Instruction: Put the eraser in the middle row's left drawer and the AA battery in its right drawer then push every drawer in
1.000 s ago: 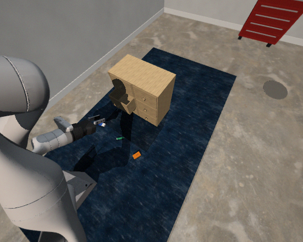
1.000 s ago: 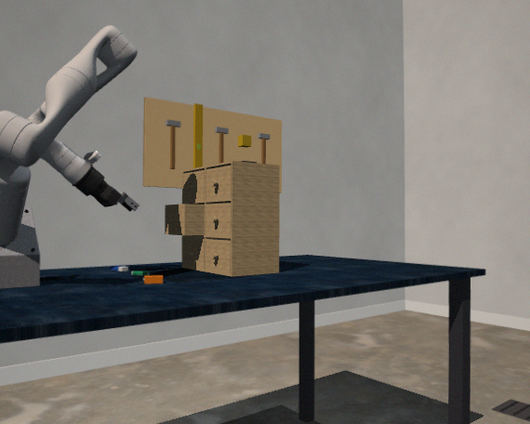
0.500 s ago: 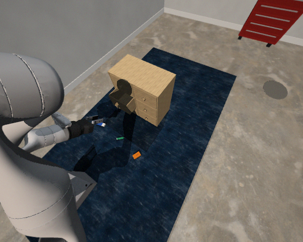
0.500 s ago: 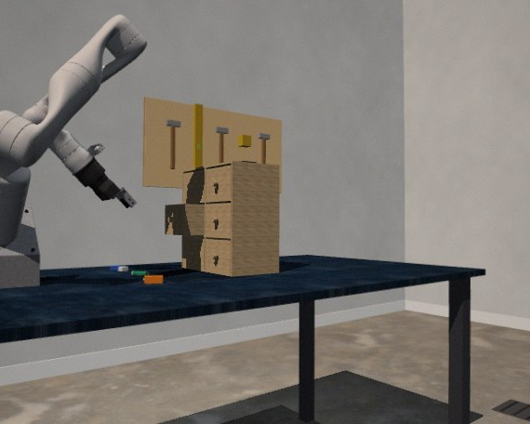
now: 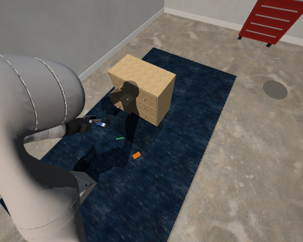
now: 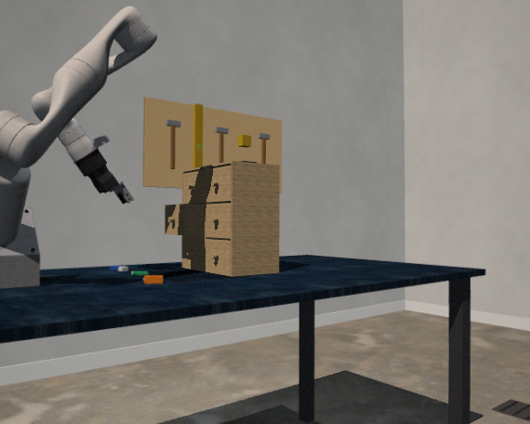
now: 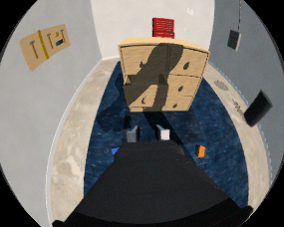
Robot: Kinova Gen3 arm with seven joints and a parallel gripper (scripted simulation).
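Right now the white eraser is 22 cm below my hand, 11 cm to the left of it and 2 cm ahead of it. The rest, counted from my hand: green AA battery: 22 cm below, 8 cm to the right, 2 cm ahead; then orange block: 24 cm to the right, 22 cm below, 1 cm behind.
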